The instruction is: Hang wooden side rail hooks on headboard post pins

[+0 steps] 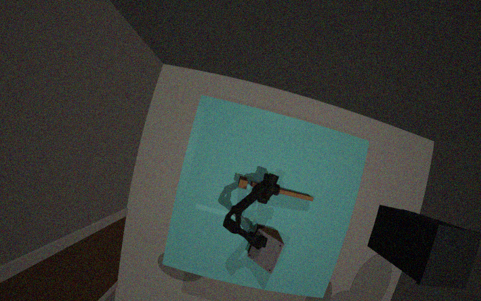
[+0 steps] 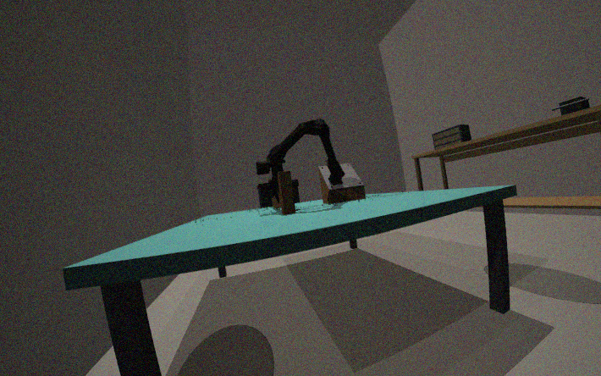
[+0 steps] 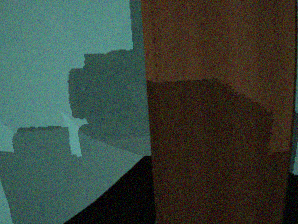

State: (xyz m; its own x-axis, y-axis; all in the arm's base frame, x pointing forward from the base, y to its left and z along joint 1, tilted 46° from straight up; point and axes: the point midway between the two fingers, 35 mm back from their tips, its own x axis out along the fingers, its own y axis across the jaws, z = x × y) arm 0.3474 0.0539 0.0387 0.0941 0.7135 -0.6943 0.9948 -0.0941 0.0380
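Now: the headboard post 140 mm to the left of my gripper tip and 40 mm above it.
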